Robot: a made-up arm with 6 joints. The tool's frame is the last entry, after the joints.
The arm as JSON. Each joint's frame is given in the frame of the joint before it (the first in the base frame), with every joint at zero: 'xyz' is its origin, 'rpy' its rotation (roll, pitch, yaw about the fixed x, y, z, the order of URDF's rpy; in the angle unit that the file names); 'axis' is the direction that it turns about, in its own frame. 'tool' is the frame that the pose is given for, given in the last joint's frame.
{
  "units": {
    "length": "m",
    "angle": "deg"
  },
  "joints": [
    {
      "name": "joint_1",
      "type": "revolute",
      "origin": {
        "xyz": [
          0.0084,
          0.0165,
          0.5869
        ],
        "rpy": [
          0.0,
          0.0,
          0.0
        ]
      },
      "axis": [
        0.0,
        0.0,
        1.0
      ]
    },
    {
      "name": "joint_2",
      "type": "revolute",
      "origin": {
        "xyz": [
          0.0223,
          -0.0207,
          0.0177
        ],
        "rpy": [
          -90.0,
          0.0,
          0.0
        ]
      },
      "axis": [
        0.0,
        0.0,
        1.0
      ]
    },
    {
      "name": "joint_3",
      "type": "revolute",
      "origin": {
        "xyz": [
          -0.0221,
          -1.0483,
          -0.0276
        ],
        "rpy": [
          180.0,
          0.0,
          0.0
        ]
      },
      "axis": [
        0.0,
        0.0,
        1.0
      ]
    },
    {
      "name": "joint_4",
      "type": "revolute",
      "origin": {
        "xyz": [
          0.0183,
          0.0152,
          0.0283
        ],
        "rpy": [
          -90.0,
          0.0,
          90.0
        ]
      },
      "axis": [
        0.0,
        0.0,
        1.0
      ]
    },
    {
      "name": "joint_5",
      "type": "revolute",
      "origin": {
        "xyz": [
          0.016,
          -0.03,
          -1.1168
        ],
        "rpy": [
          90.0,
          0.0,
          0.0
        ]
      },
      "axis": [
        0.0,
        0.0,
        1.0
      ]
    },
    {
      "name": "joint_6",
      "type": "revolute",
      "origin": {
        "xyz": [
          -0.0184,
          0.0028,
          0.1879
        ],
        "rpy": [
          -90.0,
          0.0,
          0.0
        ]
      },
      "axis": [
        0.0,
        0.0,
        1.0
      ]
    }
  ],
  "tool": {
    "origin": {
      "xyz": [
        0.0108,
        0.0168,
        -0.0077
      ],
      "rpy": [
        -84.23,
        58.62,
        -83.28
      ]
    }
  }
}
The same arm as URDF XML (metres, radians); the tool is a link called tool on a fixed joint. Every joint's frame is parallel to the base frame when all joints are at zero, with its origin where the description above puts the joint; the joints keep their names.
<robot name="arm">
  <link name="base_link"/>
  <link name="link1"/>
  <link name="link2"/>
  <link name="link3"/>
  <link name="link4"/>
  <link name="link5"/>
  <link name="link6"/>
  <link name="tool"/>
  <joint name="joint_1" type="continuous">
    <parent link="base_link"/>
    <child link="link1"/>
    <origin xyz="0.0084 0.0165 0.5869"/>
    <axis xyz="0 0 1"/>
  </joint>
  <joint name="joint_2" type="continuous">
    <parent link="link1"/>
    <child link="link2"/>
    <origin xyz="0.0223 -0.0207 0.0177"/>
    <axis xyz="0 1 0"/>
  </joint>
  <joint name="joint_3" type="continuous">
    <parent link="link2"/>
    <child link="link3"/>
    <origin xyz="-0.0221 -0.0276 1.0483"/>
    <axis xyz="0 -1 0"/>
  </joint>
  <joint name="joint_4" type="continuous">
    <parent link="link3"/>
    <child link="link4"/>
    <origin xyz="0.0183 -0.0283 0.0152"/>
    <axis xyz="-1 0 0"/>
  </joint>
  <joint name="joint_5" type="continuous">
    <parent link="link4"/>
    <child link="link5"/>
    <origin xyz="1.1168 -0.03 0.016"/>
    <axis xyz="0 -1 0"/>
  </joint>
  <joint name="joint_6" type="continuous">
    <parent link="link5"/>
    <child link="link6"/>
    <origin xyz="-0.0028 -0.1879 -0.0184"/>
    <axis xyz="-1 0 0"/>
  </joint>
  <joint name="tool_joint" type="fixed">
    <parent link="link6"/>
    <child link="tool"/>
    <origin xyz="0.0077 0.0168 0.0108" rpy="0.0005 -0.061 -0.5446"/>
  </joint>
</robot>

